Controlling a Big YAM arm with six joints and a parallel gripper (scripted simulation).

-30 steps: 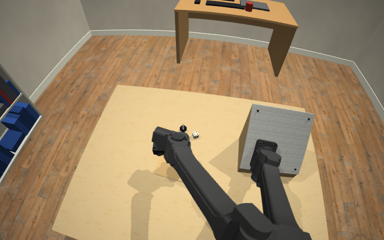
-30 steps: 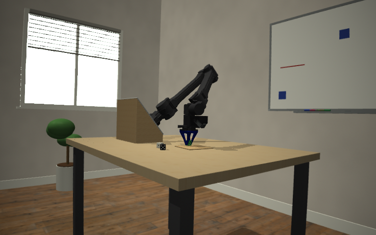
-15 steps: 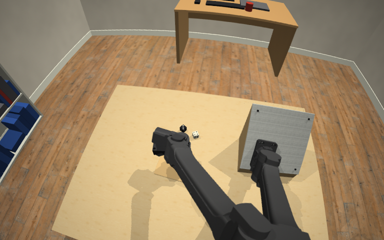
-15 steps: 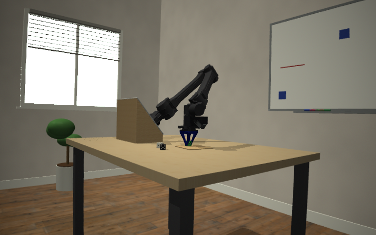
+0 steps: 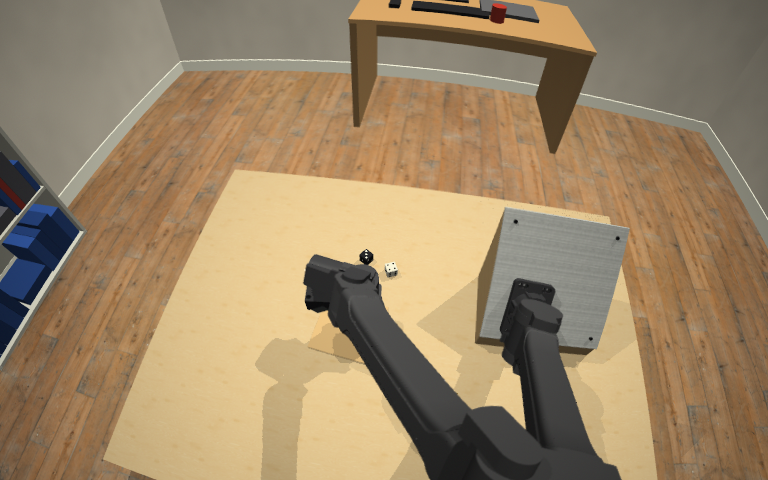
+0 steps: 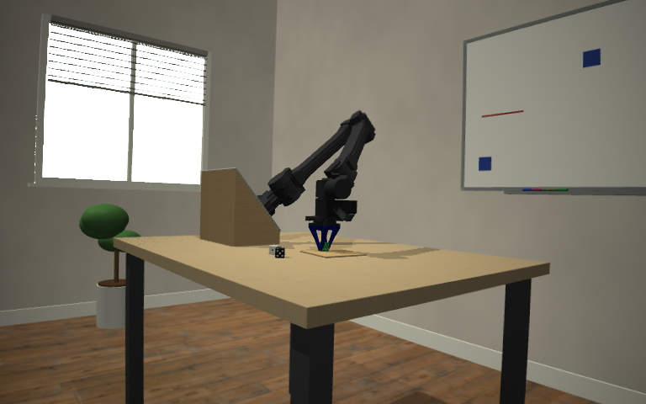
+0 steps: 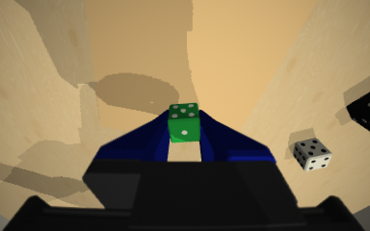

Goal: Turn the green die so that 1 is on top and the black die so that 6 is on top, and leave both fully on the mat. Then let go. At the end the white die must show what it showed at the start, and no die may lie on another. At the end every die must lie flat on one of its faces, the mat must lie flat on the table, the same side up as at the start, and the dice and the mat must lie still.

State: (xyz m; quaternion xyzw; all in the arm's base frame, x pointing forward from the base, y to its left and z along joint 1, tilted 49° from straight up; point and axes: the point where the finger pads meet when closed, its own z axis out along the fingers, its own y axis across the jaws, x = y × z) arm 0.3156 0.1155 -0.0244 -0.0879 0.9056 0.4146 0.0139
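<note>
The green die is right at my hand. The rest, counted from my hand: black die 40 mm ahead, 170 mm to the right; then tan mat 40 mm ahead, 10 mm to the left, 10 mm below; then white die 30 mm behind, 150 mm to the right.
</note>
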